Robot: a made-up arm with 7 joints.
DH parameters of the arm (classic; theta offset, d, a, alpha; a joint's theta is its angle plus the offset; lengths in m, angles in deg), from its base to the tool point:
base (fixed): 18.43 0 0.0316 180
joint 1: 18.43 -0.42 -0.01 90
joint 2: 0 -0.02 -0.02 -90
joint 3: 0 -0.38 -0.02 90
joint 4: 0 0 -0.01 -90
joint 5: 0 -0.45 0.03 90
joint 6: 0 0.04 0 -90
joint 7: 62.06 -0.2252 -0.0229 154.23
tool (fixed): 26.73 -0.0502 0 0
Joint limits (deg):
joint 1: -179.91..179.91
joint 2: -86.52..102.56
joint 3: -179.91..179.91
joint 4: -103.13..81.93
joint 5: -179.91..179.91
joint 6: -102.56..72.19
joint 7: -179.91..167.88
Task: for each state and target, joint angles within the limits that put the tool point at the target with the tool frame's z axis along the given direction. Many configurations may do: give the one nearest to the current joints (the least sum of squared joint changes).
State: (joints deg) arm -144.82 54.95 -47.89 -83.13 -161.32 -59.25 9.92
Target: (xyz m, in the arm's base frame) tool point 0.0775 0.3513 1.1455 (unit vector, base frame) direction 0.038 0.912 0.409
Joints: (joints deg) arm -141.60 37.80 -27.15 -60.55 -144.91 -77.12 -20.91
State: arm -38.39 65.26 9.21 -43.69 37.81 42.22 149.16
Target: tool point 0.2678 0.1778 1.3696 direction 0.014 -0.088 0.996
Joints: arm -42.43 22.91 28.05 -14.80 36.28 24.69 167.88
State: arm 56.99 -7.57 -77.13 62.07 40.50 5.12 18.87
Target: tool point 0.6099 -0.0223 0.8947 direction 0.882 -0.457 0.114
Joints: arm 69.66 2.74 -63.48 75.91 61.00 -4.66 41.40
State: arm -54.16 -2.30 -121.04 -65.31 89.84 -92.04 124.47
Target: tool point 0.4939 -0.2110 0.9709 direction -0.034 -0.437 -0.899
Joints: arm -30.27 15.75 -128.11 -46.16 36.38 -101.14 156.53
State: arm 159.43 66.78 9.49 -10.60 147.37 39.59 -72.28
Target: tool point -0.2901 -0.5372 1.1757 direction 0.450 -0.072 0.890
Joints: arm 129.70 51.70 45.07 -5.02 179.91 43.82 -19.06
